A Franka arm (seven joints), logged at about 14 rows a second.
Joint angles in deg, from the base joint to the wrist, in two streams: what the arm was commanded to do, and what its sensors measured. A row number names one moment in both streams.
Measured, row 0:
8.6 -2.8 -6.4 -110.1 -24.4 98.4 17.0
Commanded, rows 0 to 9:
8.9 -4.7 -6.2 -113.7 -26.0 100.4 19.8
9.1 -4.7 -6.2 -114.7 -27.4 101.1 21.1
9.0 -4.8 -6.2 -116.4 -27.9 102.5 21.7
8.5 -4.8 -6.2 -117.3 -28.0 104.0 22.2
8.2 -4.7 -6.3 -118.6 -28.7 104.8 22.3
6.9 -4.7 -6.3 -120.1 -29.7 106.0 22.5
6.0 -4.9 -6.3 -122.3 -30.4 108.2 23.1
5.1 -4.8 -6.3 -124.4 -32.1 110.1 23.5
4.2 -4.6 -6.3 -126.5 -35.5 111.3 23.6
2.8 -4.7 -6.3 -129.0 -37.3 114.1 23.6
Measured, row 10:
5.4 -2.8 -7.0 -123.0 -33.5 109.0 22.3
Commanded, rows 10 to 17:
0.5 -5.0 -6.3 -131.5 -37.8 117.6 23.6
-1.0 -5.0 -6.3 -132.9 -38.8 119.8 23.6
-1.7 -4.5 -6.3 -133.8 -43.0 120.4 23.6
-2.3 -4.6 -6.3 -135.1 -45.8 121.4 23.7
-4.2 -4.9 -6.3 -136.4 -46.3 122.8 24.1
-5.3 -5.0 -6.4 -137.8 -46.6 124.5 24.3
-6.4 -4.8 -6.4 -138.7 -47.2 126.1 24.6
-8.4 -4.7 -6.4 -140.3 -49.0 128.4 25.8
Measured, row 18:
-4.7 -2.9 -7.2 -136.0 -45.9 123.8 23.6
